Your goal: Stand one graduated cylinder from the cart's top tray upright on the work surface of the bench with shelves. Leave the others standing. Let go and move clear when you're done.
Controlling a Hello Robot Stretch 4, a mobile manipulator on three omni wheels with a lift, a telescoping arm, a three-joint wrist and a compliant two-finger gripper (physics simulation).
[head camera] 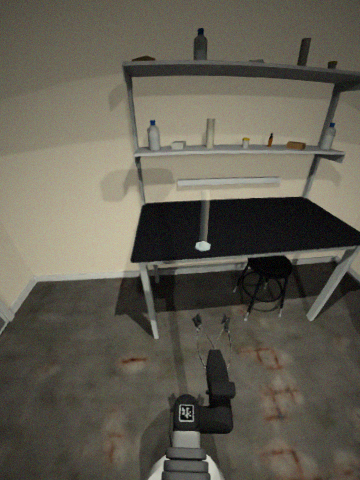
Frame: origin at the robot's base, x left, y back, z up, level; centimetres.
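Where they show: hand, tool point: (211, 319).
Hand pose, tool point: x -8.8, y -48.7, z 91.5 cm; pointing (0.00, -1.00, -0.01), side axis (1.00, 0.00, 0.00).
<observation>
Things, the pixels of their top centre, and the offset from my tool point. "spot": a spot on its surface instead. Level surfaces: height alone.
- graduated cylinder, top centre: (205, 190) dz +30.7, dx -0.1, dy -48.4 cm
- bench, surface height: dz -2.8 cm
- black round stool, top centre: (270, 260) dz -38.3, dx -59.6, dy -77.7 cm
- bench leg, surface spot: (149, 305) spot: dz -47.5, dx +34.9, dy -39.9 cm
A graduated cylinder (204, 220), a tall thin translucent tube with a pale foot, stands upright on the black work surface of the bench (265, 225), near its front edge and left of the middle. My gripper (211, 321) is open, with nothing between its two fingertips. It is clear of the cylinder, out in front of the bench, over the floor. The cart and its other cylinders do not show in this view.
Two shelves rise above the bench; the lower shelf (230, 150) and upper shelf (225, 69) hold bottles, small boxes, jars and tall tubes. A black round stool (270, 266) stands under the bench's front right. A bench leg (149, 305) stands ahead on the left.
</observation>
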